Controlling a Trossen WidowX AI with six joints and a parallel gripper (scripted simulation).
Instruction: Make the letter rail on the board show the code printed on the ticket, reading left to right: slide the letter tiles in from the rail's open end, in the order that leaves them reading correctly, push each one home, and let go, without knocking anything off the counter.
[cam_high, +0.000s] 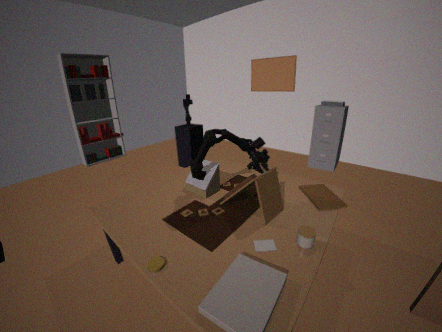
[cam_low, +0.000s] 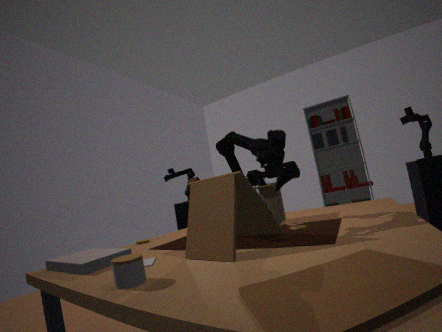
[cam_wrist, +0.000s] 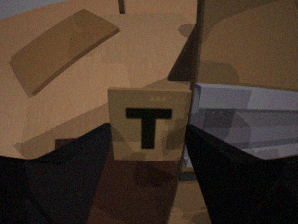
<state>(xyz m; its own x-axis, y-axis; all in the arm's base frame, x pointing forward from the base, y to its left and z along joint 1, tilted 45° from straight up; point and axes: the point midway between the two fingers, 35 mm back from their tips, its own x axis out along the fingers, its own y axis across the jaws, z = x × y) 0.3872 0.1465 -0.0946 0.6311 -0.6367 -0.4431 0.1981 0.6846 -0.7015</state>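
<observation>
Right now the white ticket is 90 mm behind my gripper tip, 140 mm to the right of it and 70 mm below it. From my gripper tip the other things lie so: tile marked e 230 mm behind, 40 mm to the left, 170 mm below; dark mat 200 mm behind, 180 mm to the right, 170 mm below; tile marked t right at my gripper tip.
</observation>
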